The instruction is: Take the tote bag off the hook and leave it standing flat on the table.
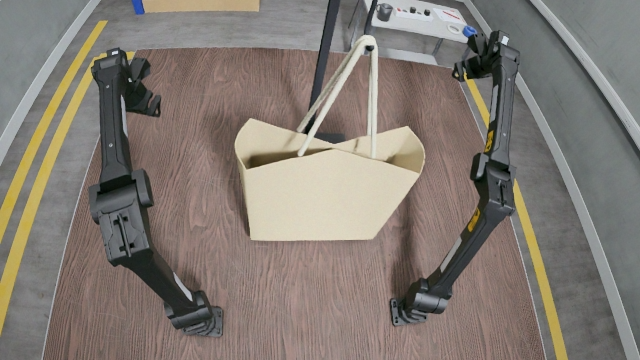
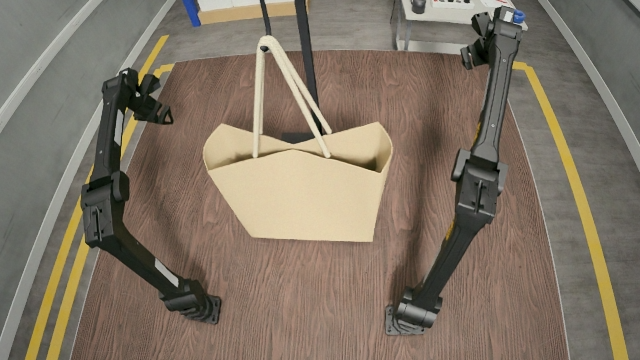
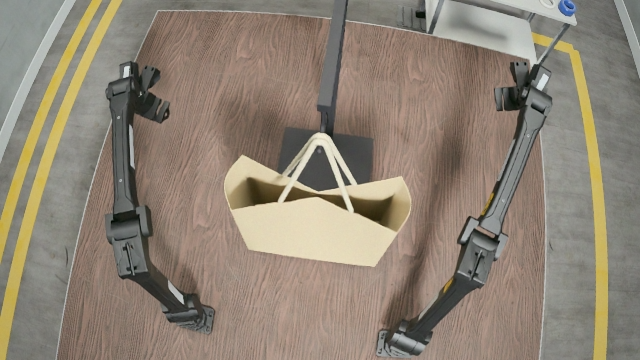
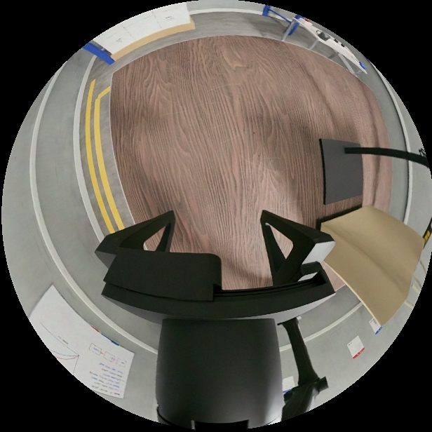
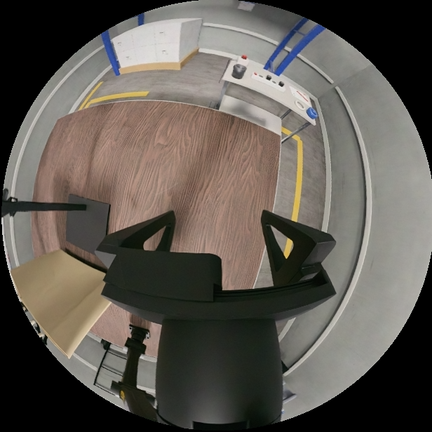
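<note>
The cream tote bag (image 1: 325, 195) (image 2: 300, 195) (image 3: 315, 230) (image 4: 375, 255) (image 5: 60, 295) is upright and open at the top. Its rope handles (image 1: 373, 110) (image 2: 258, 100) (image 3: 337, 175) run taut up over the dark hook (image 1: 370, 48) (image 2: 264, 48) (image 3: 319, 149). Whether its bottom touches the table is hard to tell. My left gripper (image 1: 151, 85) (image 2: 162, 98) (image 3: 161, 94) (image 4: 217, 214) is open and empty, well left of the bag. My right gripper (image 1: 465, 57) (image 2: 471, 40) (image 3: 507, 82) (image 5: 217, 214) is open and empty, well right of the bag.
A black stand post (image 3: 336, 60) rises behind the bag from a square dark base (image 3: 362, 155) (image 4: 342, 170) (image 5: 87, 222) on the wood-grained table (image 1: 310, 300). A white side table (image 1: 425, 25) (image 5: 265, 82) with small items stands beyond the far right edge.
</note>
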